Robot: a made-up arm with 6 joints.
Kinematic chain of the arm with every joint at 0, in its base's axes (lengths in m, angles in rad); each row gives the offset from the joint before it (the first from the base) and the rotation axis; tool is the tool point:
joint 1: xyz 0 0 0.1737 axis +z
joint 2: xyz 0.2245 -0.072 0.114 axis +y
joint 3: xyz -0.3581 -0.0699 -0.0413 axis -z
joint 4: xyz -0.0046 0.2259 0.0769 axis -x
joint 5: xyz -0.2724 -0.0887 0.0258 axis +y
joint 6: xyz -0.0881 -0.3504 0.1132 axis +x
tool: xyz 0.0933 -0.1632 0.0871
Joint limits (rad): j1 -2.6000..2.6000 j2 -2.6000..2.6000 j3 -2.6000..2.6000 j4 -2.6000..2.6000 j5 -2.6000..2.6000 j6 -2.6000..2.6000
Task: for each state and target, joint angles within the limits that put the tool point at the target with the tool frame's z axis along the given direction. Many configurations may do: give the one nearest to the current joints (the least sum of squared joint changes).
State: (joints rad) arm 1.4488 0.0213 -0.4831 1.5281 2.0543 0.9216
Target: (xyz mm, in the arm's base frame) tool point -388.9 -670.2 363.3 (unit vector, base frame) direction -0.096 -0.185 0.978
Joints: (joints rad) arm 1.1979 -0.5760 -0.4718 1.9087 2.5037 0.9841
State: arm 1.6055 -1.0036 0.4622 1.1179 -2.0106 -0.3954
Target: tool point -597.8 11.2 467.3 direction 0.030 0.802 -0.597
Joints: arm 0.7656 -0.4702 1.1387 1.1211 -1.4114 -1.1495
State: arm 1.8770 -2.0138 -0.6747 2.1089 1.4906 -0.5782
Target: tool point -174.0 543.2 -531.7 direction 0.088 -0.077 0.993
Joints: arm 1.4733 -2.1944 -0.9523 2.5597 1.5000 -1.1439
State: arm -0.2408 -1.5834 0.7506 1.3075 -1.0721 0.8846
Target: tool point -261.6 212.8 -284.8 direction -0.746 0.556 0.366
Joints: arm -0.0960 -1.9126 1.2196 1.0836 -0.2502 0.2092
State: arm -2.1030 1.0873 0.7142 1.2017 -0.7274 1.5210
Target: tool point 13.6 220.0 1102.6 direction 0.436 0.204 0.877
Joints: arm -1.9320 0.4263 0.5137 0.8700 -1.0913 0.5550
